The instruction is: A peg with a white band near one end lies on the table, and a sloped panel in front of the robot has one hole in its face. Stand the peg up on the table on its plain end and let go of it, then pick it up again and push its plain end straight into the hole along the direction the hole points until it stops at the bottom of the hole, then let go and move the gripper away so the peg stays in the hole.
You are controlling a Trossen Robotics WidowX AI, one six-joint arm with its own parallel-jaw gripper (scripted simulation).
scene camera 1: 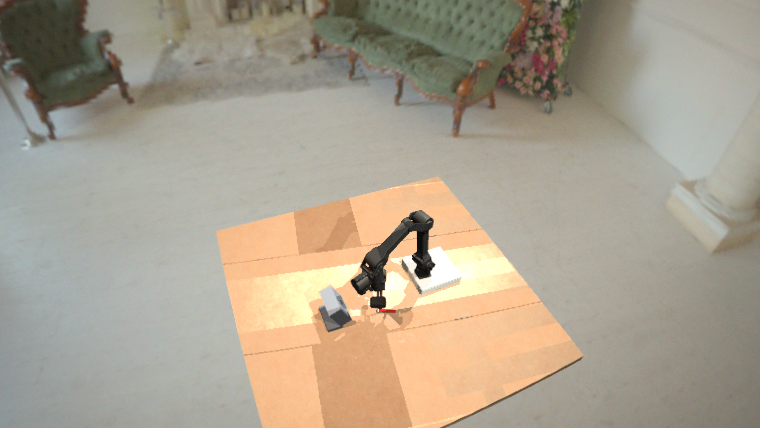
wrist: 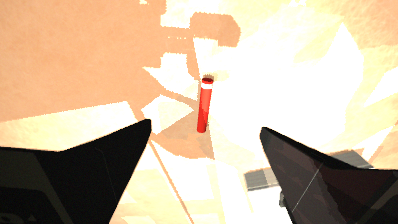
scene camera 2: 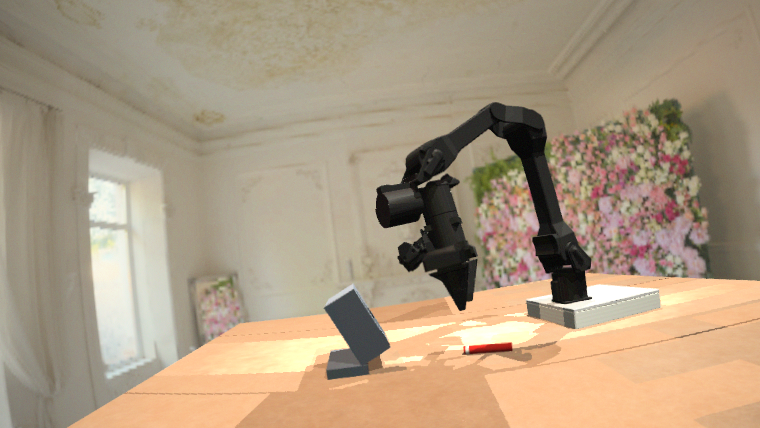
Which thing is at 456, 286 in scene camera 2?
My gripper.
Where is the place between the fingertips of my gripper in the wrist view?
At 206, 127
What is my gripper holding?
Nothing.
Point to a grey foot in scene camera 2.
342, 363
